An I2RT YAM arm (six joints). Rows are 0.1 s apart.
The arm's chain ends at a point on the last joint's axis. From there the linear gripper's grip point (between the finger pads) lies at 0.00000 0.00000 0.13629 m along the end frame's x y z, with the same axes.
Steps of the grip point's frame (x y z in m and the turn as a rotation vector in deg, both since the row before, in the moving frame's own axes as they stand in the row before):
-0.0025 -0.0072 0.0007 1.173 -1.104 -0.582
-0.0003 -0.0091 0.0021 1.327 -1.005 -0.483
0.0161 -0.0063 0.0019 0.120 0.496 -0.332
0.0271 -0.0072 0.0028 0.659 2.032 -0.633
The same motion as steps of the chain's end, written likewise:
0.0001 -0.0044 0.0008 1.173 -1.104 -0.582
0.0021 -0.0060 0.0022 1.327 -1.005 -0.483
0.0149 -0.0060 0.0019 0.120 0.496 -0.332
0.0223 -0.0056 0.0029 0.659 2.032 -0.633

